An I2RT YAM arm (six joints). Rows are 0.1 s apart.
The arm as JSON. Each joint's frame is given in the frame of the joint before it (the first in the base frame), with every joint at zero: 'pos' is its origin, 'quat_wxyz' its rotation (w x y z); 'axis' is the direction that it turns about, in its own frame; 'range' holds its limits. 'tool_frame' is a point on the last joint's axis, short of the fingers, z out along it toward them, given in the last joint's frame.
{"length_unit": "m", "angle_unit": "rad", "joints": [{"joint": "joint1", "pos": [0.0, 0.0, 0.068], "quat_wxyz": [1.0, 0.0, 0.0, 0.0], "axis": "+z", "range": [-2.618, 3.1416]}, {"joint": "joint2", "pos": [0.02, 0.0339, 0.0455], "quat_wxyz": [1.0, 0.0, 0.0, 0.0], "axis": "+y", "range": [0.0, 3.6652]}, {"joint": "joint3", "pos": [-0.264, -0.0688, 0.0], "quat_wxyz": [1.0, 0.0, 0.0, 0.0], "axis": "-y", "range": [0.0, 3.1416]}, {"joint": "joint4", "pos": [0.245, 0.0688, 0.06], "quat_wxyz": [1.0, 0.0, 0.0, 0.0], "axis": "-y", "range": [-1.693, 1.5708]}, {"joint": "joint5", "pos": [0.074, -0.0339, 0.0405], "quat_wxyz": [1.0, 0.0, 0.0, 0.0], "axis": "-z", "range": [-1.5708, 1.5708]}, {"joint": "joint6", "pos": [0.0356, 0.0, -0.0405], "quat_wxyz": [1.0, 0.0, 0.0, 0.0], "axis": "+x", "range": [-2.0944, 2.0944]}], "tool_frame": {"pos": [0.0, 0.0, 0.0], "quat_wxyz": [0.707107, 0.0, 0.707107, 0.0]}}
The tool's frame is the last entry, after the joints.
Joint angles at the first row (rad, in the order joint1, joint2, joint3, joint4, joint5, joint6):
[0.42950 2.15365 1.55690 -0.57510 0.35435 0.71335]
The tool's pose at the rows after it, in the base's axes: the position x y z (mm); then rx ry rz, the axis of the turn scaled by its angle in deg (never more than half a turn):
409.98, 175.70, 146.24, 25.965, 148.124, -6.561
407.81, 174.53, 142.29, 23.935, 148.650, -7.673
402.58, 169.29, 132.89, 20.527, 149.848, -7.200
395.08, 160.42, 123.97, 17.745, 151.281, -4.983
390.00, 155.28, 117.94, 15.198, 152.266, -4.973
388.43, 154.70, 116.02, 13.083, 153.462, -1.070
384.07, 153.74, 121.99, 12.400, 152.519, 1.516
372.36, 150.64, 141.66, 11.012, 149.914, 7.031
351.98, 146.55, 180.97, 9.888, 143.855, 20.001
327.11, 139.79, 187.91, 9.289, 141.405, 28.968
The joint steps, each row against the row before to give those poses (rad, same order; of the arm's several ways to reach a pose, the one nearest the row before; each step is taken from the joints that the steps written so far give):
[0.00308 0.01232 0.01850 -0.01393 0.00000 -0.00464]
[0.00000 -0.00152 -0.01836 0.01065 0.00460 -0.02754]
[-0.00763 -0.01222 -0.05962 0.05035 -0.02285 -0.05057]
[-0.01537 -0.02454 -0.07833 0.06159 -0.04613 -0.04602]
[-0.00767 -0.01081 -0.04304 0.02763 -0.01535 -0.03844]
[-0.00460 -0.00608 -0.01846 0.02300 -0.05807 -0.02300]
[-0.00002 -0.03364 -0.03211 0.02906 -0.02320 -0.00619]
[0.00002 -0.09347 -0.06895 0.04760 -0.04746 -0.01065]
[-0.00001 -0.16981 -0.09961 0.08405 -0.11619 0.01811]
[0.00000 -0.11527 -0.13182 0.08910 -0.09532 0.02921]

